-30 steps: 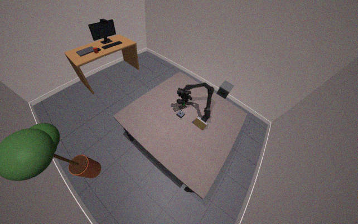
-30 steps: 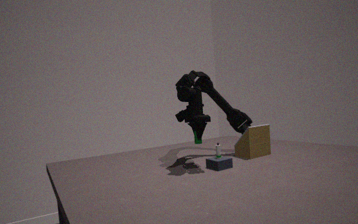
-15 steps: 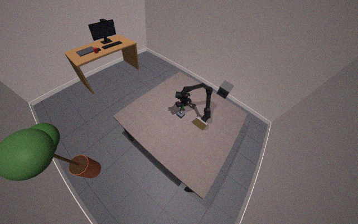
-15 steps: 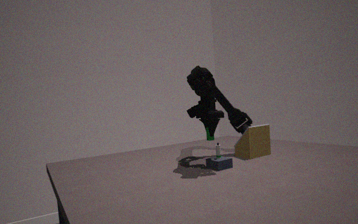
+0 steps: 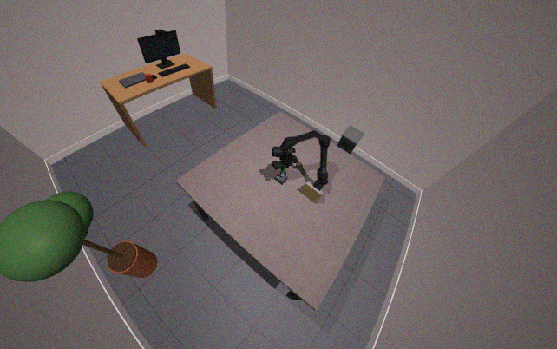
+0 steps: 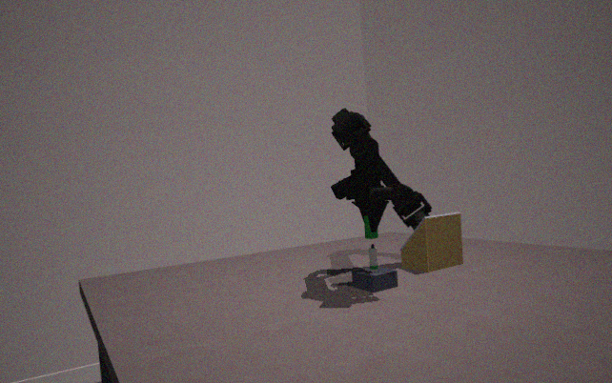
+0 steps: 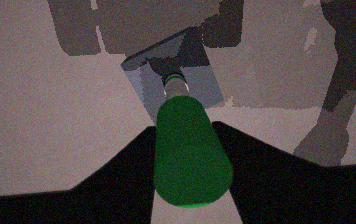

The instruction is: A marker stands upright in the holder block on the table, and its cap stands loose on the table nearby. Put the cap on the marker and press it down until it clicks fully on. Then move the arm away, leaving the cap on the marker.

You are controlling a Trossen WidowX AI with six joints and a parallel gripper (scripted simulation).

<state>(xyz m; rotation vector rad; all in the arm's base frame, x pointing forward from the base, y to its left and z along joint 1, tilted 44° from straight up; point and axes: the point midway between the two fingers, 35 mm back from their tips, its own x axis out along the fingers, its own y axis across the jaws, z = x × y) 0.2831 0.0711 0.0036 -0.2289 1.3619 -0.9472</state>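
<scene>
The dark grey holder block is 11 cm below my gripper tip. From my gripper tip the other things lie so: green cap: 1 cm above.
</scene>
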